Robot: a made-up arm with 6 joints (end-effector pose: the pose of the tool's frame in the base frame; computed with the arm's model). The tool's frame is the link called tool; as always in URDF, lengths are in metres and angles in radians.
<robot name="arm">
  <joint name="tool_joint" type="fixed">
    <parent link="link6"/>
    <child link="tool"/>
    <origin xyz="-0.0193 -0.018 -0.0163" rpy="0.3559 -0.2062 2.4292"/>
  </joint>
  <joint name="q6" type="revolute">
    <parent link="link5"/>
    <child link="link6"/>
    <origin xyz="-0.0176 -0.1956 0.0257" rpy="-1.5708 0 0"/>
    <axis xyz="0 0 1"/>
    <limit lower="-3.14" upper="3.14" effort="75" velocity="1.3"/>
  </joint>
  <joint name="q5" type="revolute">
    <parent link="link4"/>
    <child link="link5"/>
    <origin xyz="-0.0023 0.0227 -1.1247" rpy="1.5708 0 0"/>
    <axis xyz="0 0 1"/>
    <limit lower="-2.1" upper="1.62" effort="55" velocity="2.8"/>
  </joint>
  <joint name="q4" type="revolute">
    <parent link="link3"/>
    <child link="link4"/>
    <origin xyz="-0.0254 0.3 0.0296" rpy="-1.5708 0 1.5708"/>
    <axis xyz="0 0 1"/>
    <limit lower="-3.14" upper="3.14" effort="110" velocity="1"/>
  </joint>
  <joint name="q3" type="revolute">
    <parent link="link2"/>
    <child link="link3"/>
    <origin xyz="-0.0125 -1.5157 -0.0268" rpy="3.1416 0 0"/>
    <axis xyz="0 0 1"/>
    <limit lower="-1.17" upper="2.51" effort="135" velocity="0.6"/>
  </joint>
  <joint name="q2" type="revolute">
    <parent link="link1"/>
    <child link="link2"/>
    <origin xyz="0.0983 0.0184 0.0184" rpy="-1.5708 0 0"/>
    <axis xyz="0 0 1"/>
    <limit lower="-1.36" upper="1.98" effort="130" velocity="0.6"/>
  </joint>
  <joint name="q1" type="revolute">
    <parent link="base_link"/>
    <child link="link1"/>
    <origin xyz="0.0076 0.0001 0.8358" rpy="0 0 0"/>
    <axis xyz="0 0 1"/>
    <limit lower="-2.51" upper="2.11" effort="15" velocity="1.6"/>
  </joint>
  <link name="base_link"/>
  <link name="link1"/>
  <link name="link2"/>
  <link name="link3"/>
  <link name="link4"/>
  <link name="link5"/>
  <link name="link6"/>
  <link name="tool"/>
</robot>
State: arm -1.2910 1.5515 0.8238 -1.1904 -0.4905 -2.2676
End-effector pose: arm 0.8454 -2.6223 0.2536 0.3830 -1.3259 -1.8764
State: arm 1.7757 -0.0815 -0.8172 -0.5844 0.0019 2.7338
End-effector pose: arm -0.1893 1.1246 1.7120 1.1827 -0.0585 -0.0092
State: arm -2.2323 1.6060 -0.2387 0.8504 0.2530 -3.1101
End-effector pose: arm -0.9487 -1.2466 -0.5294 0.1979 -0.6589 -2.0194
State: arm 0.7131 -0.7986 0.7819 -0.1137 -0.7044 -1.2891
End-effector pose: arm -0.8495 -0.7521 3.1361 -0.2903 -2.5722 1.3499
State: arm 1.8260 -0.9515 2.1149 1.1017 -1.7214 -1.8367
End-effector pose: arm 0.7678 -2.0673 1.6142 1.4599 -1.9215 -0.0396
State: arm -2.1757 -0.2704 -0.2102 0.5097 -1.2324 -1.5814
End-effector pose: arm -0.5579 -0.5928 2.4849 -0.2519 0.1292 -1.1748
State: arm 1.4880 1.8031 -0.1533 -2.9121 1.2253 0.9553
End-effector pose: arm 0.1624 1.2205 -0.6198 -0.7584 1.5059 1.3014
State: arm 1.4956 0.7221 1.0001 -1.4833 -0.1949 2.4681
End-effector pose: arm 0.1814 2.2616 2.6437 1.6457 0.9118 -1.1310
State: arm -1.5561 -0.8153 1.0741 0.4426 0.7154 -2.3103
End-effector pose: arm 0.0171 1.7933 2.9657 2.1600 0.7930 -1.3331
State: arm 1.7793 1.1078 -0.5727 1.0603 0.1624 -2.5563
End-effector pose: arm -0.3136 1.5614 0.2082 0.5472 0.5355 2.6553
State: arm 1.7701 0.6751 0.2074 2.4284 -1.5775 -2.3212
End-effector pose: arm -0.2364 2.1967 1.9569 -1.8805 -1.5757 1.7080
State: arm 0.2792 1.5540 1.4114 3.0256 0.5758 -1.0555
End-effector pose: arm 2.8358 0.7756 0.9278 0.9801 -0.8348 -1.4638
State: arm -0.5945 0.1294 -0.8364 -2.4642 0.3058 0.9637
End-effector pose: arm 0.9967 -0.7237 1.4239 -0.0076 -0.2781 0.3651
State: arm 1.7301 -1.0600 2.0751 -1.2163 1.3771 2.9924
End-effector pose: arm 0.6079 -2.3023 1.2088 -0.1624 -1.1788 0.9226
